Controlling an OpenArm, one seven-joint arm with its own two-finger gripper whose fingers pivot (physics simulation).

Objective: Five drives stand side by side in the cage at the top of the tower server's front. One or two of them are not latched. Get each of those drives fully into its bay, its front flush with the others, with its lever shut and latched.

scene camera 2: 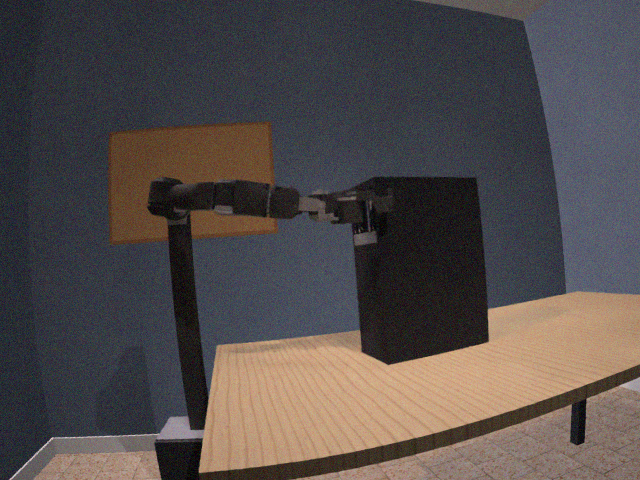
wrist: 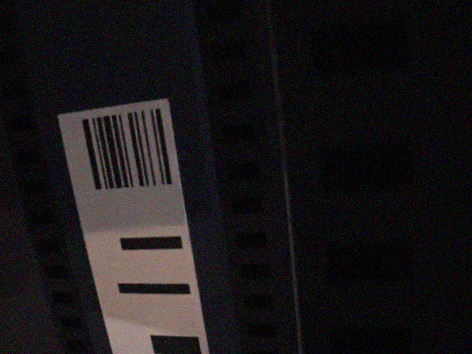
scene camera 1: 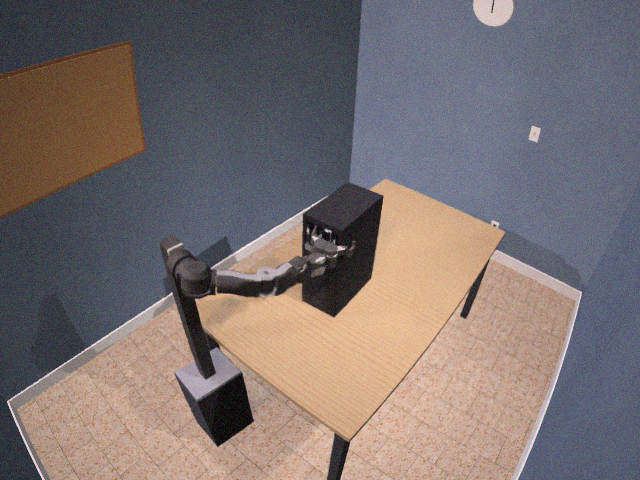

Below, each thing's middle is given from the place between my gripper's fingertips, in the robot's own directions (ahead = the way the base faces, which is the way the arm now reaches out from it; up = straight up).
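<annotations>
Black tower server [scene camera 2: 422,291]: 17 cm below my hand, 14 cm ahead of it, 8 cm to the left of it. Box-shaped base [scene camera 1: 224,412]: far below my hand, far behind it, a fair way to the left of it.
</annotations>
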